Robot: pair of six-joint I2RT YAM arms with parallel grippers.
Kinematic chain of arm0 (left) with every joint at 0, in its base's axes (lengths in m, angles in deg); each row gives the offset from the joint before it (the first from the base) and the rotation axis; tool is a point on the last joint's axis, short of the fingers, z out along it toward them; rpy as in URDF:
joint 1: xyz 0 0 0.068 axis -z
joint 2: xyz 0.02 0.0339 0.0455 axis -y
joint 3: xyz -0.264 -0.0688 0 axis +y
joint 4: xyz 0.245 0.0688 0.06 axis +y
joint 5: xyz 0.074 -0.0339 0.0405 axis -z
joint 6: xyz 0.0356 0 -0.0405 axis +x
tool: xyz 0 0 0 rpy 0 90 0
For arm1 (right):
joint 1: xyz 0 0 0.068 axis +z
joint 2: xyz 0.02 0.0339 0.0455 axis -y
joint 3: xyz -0.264 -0.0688 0 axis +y
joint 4: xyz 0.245 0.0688 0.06 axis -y
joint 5: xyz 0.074 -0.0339 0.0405 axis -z
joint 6: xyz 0.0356 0 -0.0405 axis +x
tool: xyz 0 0 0 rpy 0 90 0
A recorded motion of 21 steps. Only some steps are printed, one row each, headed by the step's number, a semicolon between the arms.
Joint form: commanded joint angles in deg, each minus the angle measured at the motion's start. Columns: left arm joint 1, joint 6, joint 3, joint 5, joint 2, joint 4; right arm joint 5, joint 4, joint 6, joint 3, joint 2, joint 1.
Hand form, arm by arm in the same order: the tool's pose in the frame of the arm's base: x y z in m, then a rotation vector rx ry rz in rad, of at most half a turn. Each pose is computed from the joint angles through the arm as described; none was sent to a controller.
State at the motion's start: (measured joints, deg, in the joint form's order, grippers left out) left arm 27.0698 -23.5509 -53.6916 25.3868 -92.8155 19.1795; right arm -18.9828 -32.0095 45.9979 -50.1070 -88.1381 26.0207
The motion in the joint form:
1: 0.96 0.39 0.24 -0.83 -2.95 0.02; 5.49 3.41 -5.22 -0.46 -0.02 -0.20
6: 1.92 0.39 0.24 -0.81 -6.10 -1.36; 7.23 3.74 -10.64 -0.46 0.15 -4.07
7: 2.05 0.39 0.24 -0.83 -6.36 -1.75; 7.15 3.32 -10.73 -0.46 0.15 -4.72
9: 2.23 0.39 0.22 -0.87 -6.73 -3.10; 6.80 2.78 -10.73 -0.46 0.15 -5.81
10: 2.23 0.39 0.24 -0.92 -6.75 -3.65; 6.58 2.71 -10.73 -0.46 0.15 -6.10
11: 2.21 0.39 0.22 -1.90 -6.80 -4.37; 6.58 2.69 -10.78 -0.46 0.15 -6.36
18: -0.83 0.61 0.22 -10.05 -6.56 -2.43; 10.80 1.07 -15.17 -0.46 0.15 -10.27
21: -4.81 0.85 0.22 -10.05 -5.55 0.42; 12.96 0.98 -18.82 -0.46 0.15 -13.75
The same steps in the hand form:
1: 0.2745 -0.1629 0.1621 0.2691 2.7463 -0.8430; 0.2539 0.1321 0.1761 0.3014 2.8439 0.6136
6: 0.2757 -0.1697 0.1467 0.2861 2.7802 -0.8374; 0.2631 0.1139 0.1769 0.2667 2.8042 0.5452
7: 0.2760 -0.1707 0.1457 0.2897 2.7780 -0.8383; 0.2637 0.1106 0.1766 0.2817 2.8084 0.5404
9: 0.2776 -0.1727 0.1449 0.2975 2.7599 -0.8440; 0.2648 0.1055 0.1762 0.3089 2.8136 0.5394
10: 0.2784 -0.1731 0.1452 0.2990 2.7505 -0.8458; 0.2651 0.1042 0.1762 0.3152 2.8142 0.5428
11: 0.2799 -0.1732 0.1455 0.2945 2.7370 -0.8272; 0.2655 0.1030 0.1762 0.3204 2.8132 0.5414
18: 0.2886 -0.1527 0.1435 0.1694 2.7489 -0.6157; 0.2701 0.0814 0.1746 0.3322 2.8044 0.3989
21: 0.2935 -0.1303 0.1465 0.0738 2.7736 -0.5850; 0.2747 0.0636 0.1744 0.3361 2.7853 0.3191

